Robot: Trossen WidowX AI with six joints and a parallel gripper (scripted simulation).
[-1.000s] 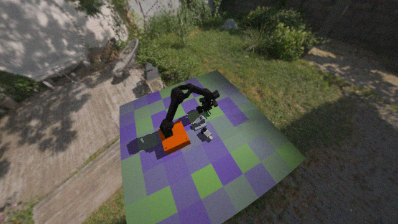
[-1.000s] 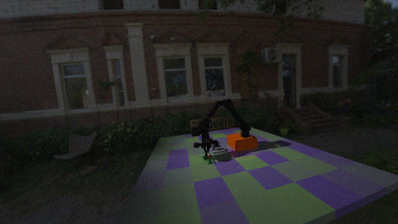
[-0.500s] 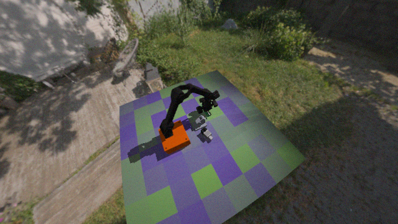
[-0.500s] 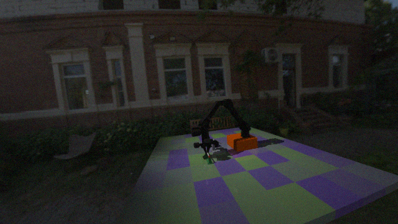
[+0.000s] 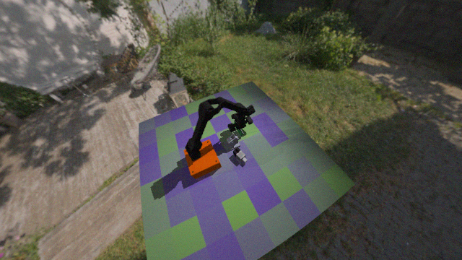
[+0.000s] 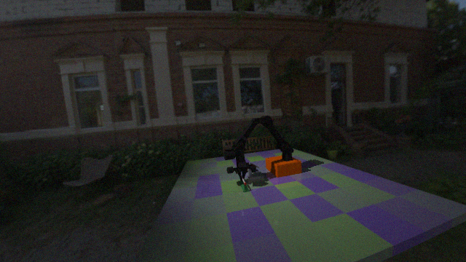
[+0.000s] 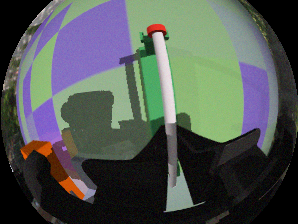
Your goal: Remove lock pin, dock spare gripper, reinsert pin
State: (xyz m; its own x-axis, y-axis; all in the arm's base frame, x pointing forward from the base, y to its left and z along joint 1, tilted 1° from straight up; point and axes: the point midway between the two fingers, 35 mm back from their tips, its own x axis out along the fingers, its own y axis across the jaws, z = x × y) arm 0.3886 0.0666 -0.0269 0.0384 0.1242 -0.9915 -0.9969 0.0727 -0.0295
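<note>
Right now the green strip is 2 cm to the left of my gripper tip. From my gripper tip the other things lie so: spare gripper: 12 cm behind, 20 cm to the right, 1 cm above; then grey mount: 11 cm behind, 8 cm to the right, 3 cm above.
</note>
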